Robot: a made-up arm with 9 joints. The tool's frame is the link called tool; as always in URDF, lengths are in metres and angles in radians. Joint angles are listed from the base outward.
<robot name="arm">
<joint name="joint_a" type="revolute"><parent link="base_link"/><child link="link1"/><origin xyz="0.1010 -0.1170 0.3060" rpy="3.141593 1.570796 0.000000"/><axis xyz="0 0 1"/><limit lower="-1.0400" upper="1.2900"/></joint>
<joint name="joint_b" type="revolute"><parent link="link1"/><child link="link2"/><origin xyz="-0.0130 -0.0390 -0.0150" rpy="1.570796 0.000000 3.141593"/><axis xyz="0 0 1"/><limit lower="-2.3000" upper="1.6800"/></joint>
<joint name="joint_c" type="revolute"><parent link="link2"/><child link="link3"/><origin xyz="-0.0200 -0.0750 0.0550" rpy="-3.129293 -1.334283 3.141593"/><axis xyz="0 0 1"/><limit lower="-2.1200" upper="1.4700"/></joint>
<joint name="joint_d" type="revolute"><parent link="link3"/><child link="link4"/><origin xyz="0.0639 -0.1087 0.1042" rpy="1.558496 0.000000 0.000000"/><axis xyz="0 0 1"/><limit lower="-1.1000" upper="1.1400"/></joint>
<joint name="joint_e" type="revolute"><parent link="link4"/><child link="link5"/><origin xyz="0.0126 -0.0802 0.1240" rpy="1.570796 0.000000 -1.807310"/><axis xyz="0 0 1"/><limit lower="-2.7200" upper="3.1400"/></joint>
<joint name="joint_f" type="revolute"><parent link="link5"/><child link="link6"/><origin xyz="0.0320 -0.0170 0.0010" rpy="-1.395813 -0.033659 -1.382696"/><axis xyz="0 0 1"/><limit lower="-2.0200" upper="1.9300"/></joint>
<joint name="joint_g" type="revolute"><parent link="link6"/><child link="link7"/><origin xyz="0.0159 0.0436 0.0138" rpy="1.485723 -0.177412 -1.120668"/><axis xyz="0 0 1"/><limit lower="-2.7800" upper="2.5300"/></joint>
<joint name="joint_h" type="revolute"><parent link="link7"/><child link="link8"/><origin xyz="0.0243 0.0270 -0.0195" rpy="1.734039 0.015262 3.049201"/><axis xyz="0 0 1"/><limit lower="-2.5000" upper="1.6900"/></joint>
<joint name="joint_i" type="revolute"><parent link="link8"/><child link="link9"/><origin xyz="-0.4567 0.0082 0.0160" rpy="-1.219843 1.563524 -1.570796"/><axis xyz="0 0 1"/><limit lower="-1.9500" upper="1.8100"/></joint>
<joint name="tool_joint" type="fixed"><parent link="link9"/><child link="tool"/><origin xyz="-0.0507 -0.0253 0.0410" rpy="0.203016 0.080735 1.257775"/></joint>
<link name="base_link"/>
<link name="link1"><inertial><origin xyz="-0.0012 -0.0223 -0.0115"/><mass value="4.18"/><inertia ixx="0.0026" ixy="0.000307" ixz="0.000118" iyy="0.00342" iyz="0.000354" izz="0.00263"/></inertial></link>
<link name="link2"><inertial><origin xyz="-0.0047 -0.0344 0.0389"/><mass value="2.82"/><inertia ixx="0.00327" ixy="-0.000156" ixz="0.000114" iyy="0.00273" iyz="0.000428" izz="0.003"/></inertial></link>
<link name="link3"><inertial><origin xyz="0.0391 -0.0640 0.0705"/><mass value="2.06"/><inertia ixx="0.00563" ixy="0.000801" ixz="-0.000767" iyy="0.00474" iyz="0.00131" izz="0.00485"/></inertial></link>
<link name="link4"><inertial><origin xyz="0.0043 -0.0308 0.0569"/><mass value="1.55"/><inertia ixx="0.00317" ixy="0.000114" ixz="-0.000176" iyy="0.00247" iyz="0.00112" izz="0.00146"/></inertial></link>
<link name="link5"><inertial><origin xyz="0.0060 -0.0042 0.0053"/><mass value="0.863"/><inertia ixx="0.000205" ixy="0" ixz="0" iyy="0.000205" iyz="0" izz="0.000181"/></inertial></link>
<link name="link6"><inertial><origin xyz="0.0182 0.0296 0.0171"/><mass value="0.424"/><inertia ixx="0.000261" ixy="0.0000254" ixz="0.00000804" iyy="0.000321" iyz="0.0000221" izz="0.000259"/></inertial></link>
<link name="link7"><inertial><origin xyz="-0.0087 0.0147 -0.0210"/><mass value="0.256"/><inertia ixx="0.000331" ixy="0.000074" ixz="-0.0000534" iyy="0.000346" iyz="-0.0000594" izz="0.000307"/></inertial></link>
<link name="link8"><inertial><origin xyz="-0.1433 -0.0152 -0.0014"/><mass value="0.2"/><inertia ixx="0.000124" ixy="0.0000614" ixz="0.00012" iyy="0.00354" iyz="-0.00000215" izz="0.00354"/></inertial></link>
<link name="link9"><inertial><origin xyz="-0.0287 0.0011 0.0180"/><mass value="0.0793"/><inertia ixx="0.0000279" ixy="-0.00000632" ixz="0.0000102" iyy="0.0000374" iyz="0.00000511" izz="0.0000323"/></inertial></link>
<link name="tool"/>
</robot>
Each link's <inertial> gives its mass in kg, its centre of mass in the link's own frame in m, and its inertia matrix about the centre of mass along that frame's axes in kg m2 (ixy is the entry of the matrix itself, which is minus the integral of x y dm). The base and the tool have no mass. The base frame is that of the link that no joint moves.
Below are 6 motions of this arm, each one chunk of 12 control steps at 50 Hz.
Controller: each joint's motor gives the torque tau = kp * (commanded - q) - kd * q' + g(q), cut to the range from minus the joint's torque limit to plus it. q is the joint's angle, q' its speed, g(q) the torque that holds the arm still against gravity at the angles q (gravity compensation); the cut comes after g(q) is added. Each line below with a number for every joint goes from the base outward.
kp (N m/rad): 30 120 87 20 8.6 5.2 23 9.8 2.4
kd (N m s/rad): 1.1 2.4 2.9 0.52 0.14 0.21 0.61 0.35 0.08
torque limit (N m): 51 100 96 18 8.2 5.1 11 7.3 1.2
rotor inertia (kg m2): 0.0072 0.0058 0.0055 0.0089 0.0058 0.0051 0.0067 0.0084 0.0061
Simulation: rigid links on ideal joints. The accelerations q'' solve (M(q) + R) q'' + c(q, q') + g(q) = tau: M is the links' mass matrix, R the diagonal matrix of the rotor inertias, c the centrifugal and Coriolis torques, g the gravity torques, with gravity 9.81 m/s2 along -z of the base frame. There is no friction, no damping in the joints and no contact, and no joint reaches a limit. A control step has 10 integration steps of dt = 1/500 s. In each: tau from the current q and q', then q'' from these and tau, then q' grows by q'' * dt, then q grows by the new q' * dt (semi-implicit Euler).
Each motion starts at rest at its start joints. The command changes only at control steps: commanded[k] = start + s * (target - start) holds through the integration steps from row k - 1 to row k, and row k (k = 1, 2, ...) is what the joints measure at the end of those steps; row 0 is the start. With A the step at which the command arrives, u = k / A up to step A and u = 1 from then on. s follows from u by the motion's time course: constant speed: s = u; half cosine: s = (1 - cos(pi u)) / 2; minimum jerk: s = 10 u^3 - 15 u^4 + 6 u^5; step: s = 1 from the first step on.
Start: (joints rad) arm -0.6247 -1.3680 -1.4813 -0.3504 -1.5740 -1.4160 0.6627 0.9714 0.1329
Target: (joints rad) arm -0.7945 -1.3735 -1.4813 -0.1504 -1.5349 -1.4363 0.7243 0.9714 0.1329
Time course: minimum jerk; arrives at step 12
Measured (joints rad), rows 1 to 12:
1: -0.6248 -1.3680 -1.4813 -0.3502 -1.5740 -1.4159 0.6628 0.9715 0.1329
2: -0.6253 -1.3681 -1.4810 -0.3486 -1.5738 -1.4152 0.6636 0.9722 0.1330
3: -0.6271 -1.3683 -1.4803 -0.3434 -1.5731 -1.4127 0.6660 0.9744 0.1331
4: -0.6312 -1.3685 -1.4788 -0.3321 -1.5718 -1.4073 0.6706 0.9786 0.1335
5: -0.6381 -1.3688 -1.4767 -0.3134 -1.5697 -1.3987 0.6776 0.9847 0.1342
6: -0.6485 -1.3690 -1.4740 -0.2877 -1.5670 -1.3875 0.6864 0.9919 0.1351
7: -0.6620 -1.3690 -1.4712 -0.2570 -1.5636 -1.3754 0.6963 0.9987 0.1362
8: -0.6783 -1.3689 -1.4687 -0.2246 -1.5597 -1.3649 0.7060 1.0038 0.1373
9: -0.6963 -1.3688 -1.4670 -0.1943 -1.5556 -1.3583 0.7144 1.0059 0.1382
10: -0.7151 -1.3689 -1.4665 -0.1694 -1.5514 -1.3577 0.7208 1.0043 0.1386
11: -0.7338 -1.3695 -1.4676 -0.1522 -1.5472 -1.3642 0.7246 0.9991 0.1386
12: -0.7515 -1.3704 -1.4701 -0.1432 -1.5432 -1.3776 0.7260 0.9910 0.1379

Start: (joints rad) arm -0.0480 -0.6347 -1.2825 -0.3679 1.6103 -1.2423 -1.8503 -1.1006 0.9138
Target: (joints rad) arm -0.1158 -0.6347 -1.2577 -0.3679 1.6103 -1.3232 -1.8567 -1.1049 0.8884
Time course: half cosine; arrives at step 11
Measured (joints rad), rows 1 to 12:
1: -0.0482 -0.6348 -1.2823 -0.3680 1.6103 -1.2425 -1.8503 -1.1006 0.9138
2: -0.0490 -0.6351 -1.2815 -0.3684 1.6103 -1.2433 -1.8503 -1.1008 0.9135
3: -0.0507 -0.6356 -1.2800 -0.3688 1.6103 -1.2455 -1.8503 -1.1010 0.9128
4: -0.0537 -0.6364 -1.2775 -0.3690 1.6107 -1.2494 -1.8505 -1.1013 0.9115
5: -0.0579 -0.6372 -1.2742 -0.3687 1.6113 -1.2555 -1.8509 -1.1017 0.9094
6: -0.0634 -0.6379 -1.2704 -0.3679 1.6122 -1.2634 -1.8515 -1.1021 0.9065
7: -0.0699 -0.6382 -1.2663 -0.3667 1.6132 -1.2730 -1.8524 -1.1025 0.9029
8: -0.0772 -0.6381 -1.2623 -0.3651 1.6141 -1.2835 -1.8534 -1.1028 0.8988
9: -0.0849 -0.6375 -1.2588 -0.3635 1.6148 -1.2943 -1.8545 -1.1031 0.8946
10: -0.0925 -0.6364 -1.2561 -0.3622 1.6150 -1.3046 -1.8557 -1.1032 0.8907
11: -0.0996 -0.6351 -1.2546 -0.3614 1.6148 -1.3136 -1.8567 -1.1031 0.8874
12: -0.1060 -0.6336 -1.2542 -0.3615 1.6139 -1.3207 -1.8576 -1.1031 0.8852

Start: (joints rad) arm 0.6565 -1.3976 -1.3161 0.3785 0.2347 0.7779 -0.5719 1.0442 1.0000
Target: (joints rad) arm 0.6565 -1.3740 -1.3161 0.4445 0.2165 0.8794 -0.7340 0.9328 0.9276
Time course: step
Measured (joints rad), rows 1 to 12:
1: 0.6583 -1.3932 -1.3178 0.3832 0.2560 0.7816 -0.6252 1.0272 0.9931
2: 0.6589 -1.3835 -1.3187 0.3965 0.2769 0.7966 -0.6867 0.9935 0.9774
3: 0.6578 -1.3725 -1.3182 0.4137 0.2775 0.8189 -0.7184 0.9598 0.9578
4: 0.6561 -1.3638 -1.3172 0.4291 0.2604 0.8416 -0.7297 0.9347 0.9381
5: 0.6548 -1.3593 -1.3162 0.4395 0.2343 0.8601 -0.7335 0.9203 0.9213
6: 0.6543 -1.3592 -1.3156 0.4450 0.2072 0.8731 -0.7363 0.9150 0.9095
7: 0.6544 -1.3626 -1.3154 0.4477 0.1847 0.8816 -0.7394 0.9157 0.9032
8: 0.6548 -1.3680 -1.3155 0.4498 0.1701 0.8871 -0.7421 0.9192 0.9022
9: 0.6552 -1.3741 -1.3156 0.4529 0.1645 0.8908 -0.7439 0.9232 0.9055
10: 0.6554 -1.3795 -1.3156 0.4575 0.1669 0.8935 -0.7445 0.9266 0.9118
11: 0.6554 -1.3835 -1.3154 0.4627 0.1753 0.8957 -0.7439 0.9289 0.9193
12: 0.6554 -1.3858 -1.3150 0.4675 0.1865 0.8975 -0.7427 0.9302 0.9267

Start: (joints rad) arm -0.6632 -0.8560 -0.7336 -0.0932 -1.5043 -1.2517 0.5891 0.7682 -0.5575
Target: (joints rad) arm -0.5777 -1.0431 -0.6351 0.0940 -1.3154 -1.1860 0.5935 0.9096 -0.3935
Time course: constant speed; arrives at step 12
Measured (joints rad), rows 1 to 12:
1: -0.6646 -0.8573 -0.7320 -0.0909 -1.5014 -1.2500 0.5897 0.7709 -0.5564
2: -0.6673 -0.8616 -0.7287 -0.0839 -1.4926 -1.2450 0.5905 0.7787 -0.5525
3: -0.6706 -0.8702 -0.7242 -0.0727 -1.4777 -1.2376 0.5909 0.7910 -0.5452
4: -0.6734 -0.8832 -0.7188 -0.0589 -1.4582 -1.2294 0.5907 0.8060 -0.5342
5: -0.6748 -0.9003 -0.7127 -0.0439 -1.4366 -1.2218 0.5905 0.8216 -0.5201
6: -0.6744 -0.9206 -0.7060 -0.0283 -1.4152 -1.2154 0.5907 0.8360 -0.5036
7: -0.6719 -0.9429 -0.6987 -0.0122 -1.3957 -1.2103 0.5915 0.8483 -0.4857
8: -0.6674 -0.9661 -0.6908 0.0048 -1.3791 -1.2061 0.5928 0.8585 -0.4673
9: -0.6608 -0.9889 -0.6823 0.0229 -1.3650 -1.2026 0.5942 0.8670 -0.4493
10: -0.6526 -1.0105 -0.6732 0.0419 -1.3526 -1.1997 0.5956 0.8746 -0.4322
11: -0.6427 -1.0302 -0.6637 0.0614 -1.3407 -1.1973 0.5964 0.8820 -0.4163
12: -0.6313 -1.0480 -0.6539 0.0810 -1.3281 -1.1955 0.5967 0.8900 -0.4018

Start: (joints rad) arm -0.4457 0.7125 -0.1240 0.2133 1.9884 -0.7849 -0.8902 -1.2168 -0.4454
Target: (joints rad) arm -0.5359 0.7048 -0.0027 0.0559 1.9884 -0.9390 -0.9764 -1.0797 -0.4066
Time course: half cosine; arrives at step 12
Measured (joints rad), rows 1 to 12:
1: -0.4456 0.7125 -0.1236 0.2126 1.9881 -0.7847 -0.8905 -1.2165 -0.4453
2: -0.4453 0.7124 -0.1221 0.2092 1.9869 -0.7844 -0.8919 -1.2151 -0.4450
3: -0.4452 0.7123 -0.1185 0.2013 1.9844 -0.7845 -0.8952 -1.2111 -0.4440
4: -0.4460 0.7122 -0.1124 0.1878 1.9805 -0.7866 -0.9007 -1.2037 -0.4422
5: -0.4484 0.7123 -0.1038 0.1691 1.9759 -0.7925 -0.9085 -1.1924 -0.4393
6: -0.4528 0.7127 -0.0927 0.1466 1.9714 -0.8036 -0.9181 -1.1776 -0.4353
7: -0.4595 0.7134 -0.0795 0.1223 1.9679 -0.8207 -0.9291 -1.1603 -0.4303
8: -0.4685 0.7144 -0.0650 0.0985 1.9662 -0.8437 -0.9408 -1.1419 -0.4247
9: -0.4795 0.7154 -0.0500 0.0772 1.9666 -0.8712 -0.9524 -1.1240 -0.4190
10: -0.4918 0.7160 -0.0354 0.0603 1.9694 -0.9015 -0.9632 -1.1081 -0.4136
11: -0.5050 0.7159 -0.0222 0.0491 1.9747 -0.9319 -0.9725 -1.0954 -0.4090
12: -0.5181 0.7148 -0.0112 0.0444 1.9823 -0.9597 -0.9795 -1.0864 -0.4056

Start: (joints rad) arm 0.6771 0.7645 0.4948 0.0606 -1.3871 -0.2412 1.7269 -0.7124 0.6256
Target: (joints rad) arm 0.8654 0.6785 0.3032 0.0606 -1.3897 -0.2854 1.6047 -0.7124 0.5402
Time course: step
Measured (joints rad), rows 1 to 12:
1: 0.6929 0.7408 0.4653 0.0981 -1.3735 -0.2424 1.6837 -0.6994 0.6194
2: 0.7237 0.6983 0.4141 0.1349 -1.3676 -0.2546 1.6373 -0.6851 0.6044
3: 0.7547 0.6611 0.3648 0.1374 -1.3810 -0.2764 1.6178 -0.6862 0.5839
4: 0.7806 0.6393 0.3267 0.1148 -1.4045 -0.3010 1.6141 -0.7013 0.5614
5: 0.8028 0.6337 0.3022 0.0850 -1.4258 -0.3219 1.6135 -0.7202 0.5400
6: 0.8241 0.6406 0.2894 0.0608 -1.4374 -0.3341 1.6110 -0.7335 0.5227
7: 0.8455 0.6552 0.2850 0.0467 -1.4374 -0.3353 1.6071 -0.7369 0.5112
8: 0.8665 0.6730 0.2853 0.0411 -1.4275 -0.3268 1.6035 -0.7314 0.5062
9: 0.8859 0.6902 0.2873 0.0402 -1.4117 -0.3121 1.6012 -0.7207 0.5073
10: 0.9029 0.7038 0.2889 0.0401 -1.3943 -0.2952 1.6004 -0.7094 0.5131
11: 0.9168 0.7122 0.2892 0.0388 -1.3786 -0.2794 1.6005 -0.7009 0.5218
12: 0.9273 0.7151 0.2882 0.0357 -1.3665 -0.2665 1.6009 -0.6973 0.5315

